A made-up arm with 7 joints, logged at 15 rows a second.
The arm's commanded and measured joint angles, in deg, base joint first. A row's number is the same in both.
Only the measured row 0 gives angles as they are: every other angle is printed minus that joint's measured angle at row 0.
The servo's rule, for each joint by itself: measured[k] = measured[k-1] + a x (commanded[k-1-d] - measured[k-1]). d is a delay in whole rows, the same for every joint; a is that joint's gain. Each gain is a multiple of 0.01, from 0.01 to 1. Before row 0 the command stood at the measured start. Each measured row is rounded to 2 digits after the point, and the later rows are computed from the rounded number. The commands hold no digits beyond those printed.
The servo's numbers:
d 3
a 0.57 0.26 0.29 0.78 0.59 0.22 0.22
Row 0, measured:
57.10, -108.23, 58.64, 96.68, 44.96, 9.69, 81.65
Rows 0 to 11, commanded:
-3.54, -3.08, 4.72, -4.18, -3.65, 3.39, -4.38
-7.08, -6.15, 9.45, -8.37, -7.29, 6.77, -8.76
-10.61, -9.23, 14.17, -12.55, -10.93, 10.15, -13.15
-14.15, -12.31, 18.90, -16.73, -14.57, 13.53, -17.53
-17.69, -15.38, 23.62, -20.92, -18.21, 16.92, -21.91
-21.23, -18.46, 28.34, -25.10, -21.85, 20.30, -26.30
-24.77, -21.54, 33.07, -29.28, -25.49, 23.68, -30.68
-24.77, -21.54, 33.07, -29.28, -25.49, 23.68, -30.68
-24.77, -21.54, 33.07, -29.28, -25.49, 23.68, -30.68
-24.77, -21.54, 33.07, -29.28, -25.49, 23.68, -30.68
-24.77, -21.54, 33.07, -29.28, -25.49, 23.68, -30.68
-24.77, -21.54, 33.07, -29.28, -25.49, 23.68, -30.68
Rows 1 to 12, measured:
0.00, 0.00, 0.00, 0.00, 0.00, 0.00, 0.00
0.00, 0.00, 0.00, 0.00, 0.00, 0.00, 0.00
0.00, 0.00, 0.00, 0.00, 0.00, 0.00, 0.00
-2.02, -0.80, 1.37, -3.26, -2.15, 0.75, -0.96
-4.90, -2.19, 3.71, -7.25, -5.18, 2.07, -2.68
-8.15, -4.02, 6.74, -11.38, -8.57, 3.85, -4.98
-11.57, -6.18, 10.27, -15.55, -12.11, 5.98, -7.74
-15.06, -8.57, 14.14, -19.74, -15.71, 8.39, -10.86
-18.58, -11.14, 18.26, -23.92, -19.33, 11.01, -14.26
-22.11, -13.84, 22.55, -28.10, -22.96, 13.80, -17.87
-23.63, -15.84, 25.60, -29.02, -24.45, 15.97, -20.69
-24.28, -17.32, 27.77, -29.22, -25.06, 17.67, -22.89

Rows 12 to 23, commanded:
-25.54, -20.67, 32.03, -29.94, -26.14, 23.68, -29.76
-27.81, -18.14, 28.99, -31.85, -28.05, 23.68, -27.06
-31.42, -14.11, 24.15, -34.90, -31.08, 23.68, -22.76
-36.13, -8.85, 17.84, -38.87, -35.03, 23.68, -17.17
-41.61, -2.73, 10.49, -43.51, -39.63, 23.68, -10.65
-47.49, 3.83, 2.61, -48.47, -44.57, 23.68, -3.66
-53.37, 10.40, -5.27, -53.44, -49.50, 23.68, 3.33
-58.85, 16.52, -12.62, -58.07, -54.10, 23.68, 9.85
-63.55, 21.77, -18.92, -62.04, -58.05, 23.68, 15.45
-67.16, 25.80, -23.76, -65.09, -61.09, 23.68, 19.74
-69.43, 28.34, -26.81, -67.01, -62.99, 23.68, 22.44
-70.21, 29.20, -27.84, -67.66, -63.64, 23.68, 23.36
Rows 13 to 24, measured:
-24.56, -18.42, 29.31, -29.27, -25.31, 18.99, -24.60
-24.68, -19.23, 30.40, -29.28, -25.42, 20.02, -25.94
-24.73, -19.83, 31.17, -29.28, -25.46, 20.83, -26.98
-25.19, -20.05, 31.42, -29.79, -25.86, 21.46, -27.59
-26.68, -19.55, 30.72, -31.40, -27.15, 21.95, -27.47
-29.38, -18.14, 28.81, -34.13, -29.47, 22.33, -26.43
-33.23, -15.72, 25.63, -37.83, -32.75, 22.63, -24.39
-38.01, -12.34, 21.24, -42.26, -36.81, 22.86, -21.37
-43.41, -8.14, 15.84, -47.10, -41.39, 23.04, -17.47
-49.09, -3.32, 9.72, -52.05, -46.17, 23.18, -12.89
-54.65, 1.84, 3.24, -56.75, -50.85, 23.29, -7.89
-59.72, 7.02, -3.19, -60.88, -55.10, 23.38, -2.76

